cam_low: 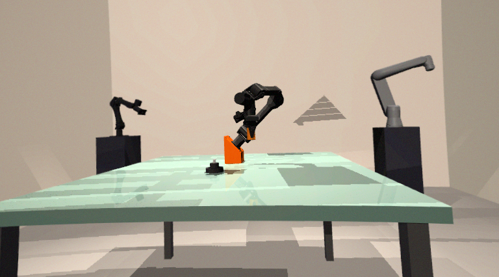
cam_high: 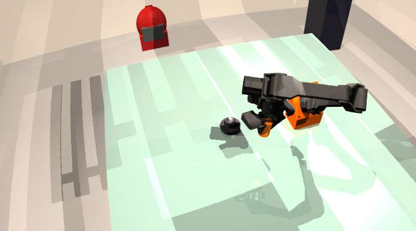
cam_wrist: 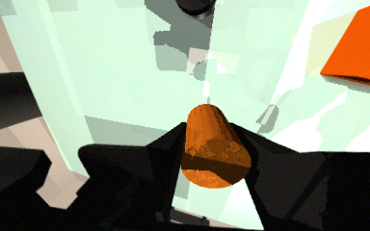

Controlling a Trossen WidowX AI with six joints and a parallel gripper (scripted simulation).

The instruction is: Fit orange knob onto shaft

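Right now the orange knob is 3 cm above my gripper tip. Also, from my gripper tip: pedestal (7 cm ahead, 18 cm to the right, 12 cm below).
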